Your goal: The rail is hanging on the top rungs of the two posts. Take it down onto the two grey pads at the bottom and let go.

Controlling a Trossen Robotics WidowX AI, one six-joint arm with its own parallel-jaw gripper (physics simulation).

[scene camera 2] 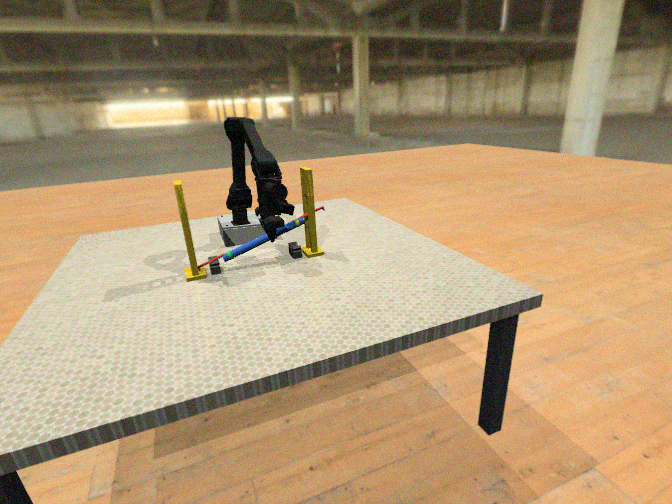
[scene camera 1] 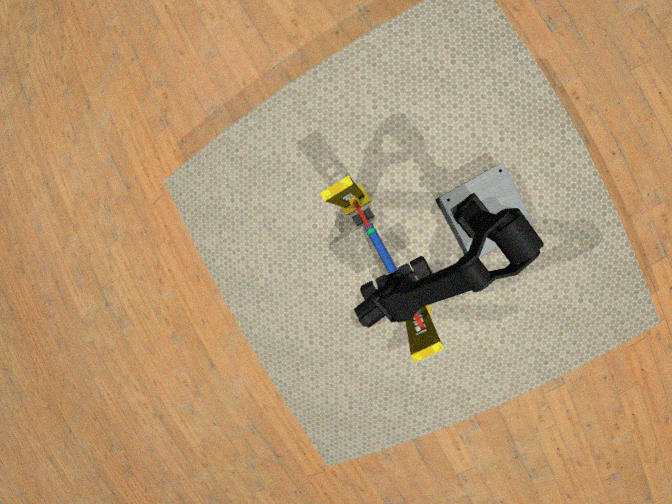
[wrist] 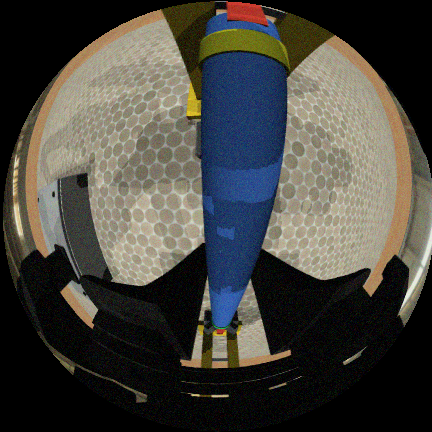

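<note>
The rail is a blue bar with red ends, a green band and a yellow band. It slopes: its green-banded end is low by the base of one yellow post, its yellow-banded end is higher, at the other yellow post. One dark grey pad is by the first post, the other pad by the second. My gripper is shut on the blue bar, one finger on each side. The arm hides part of the rail in scene camera 1.
The arm's grey base plate stands behind the posts, seen from scene camera 2. The posts rise on both sides of the gripper. The table has a pale hexagon-tiled top, and wood floor surrounds it.
</note>
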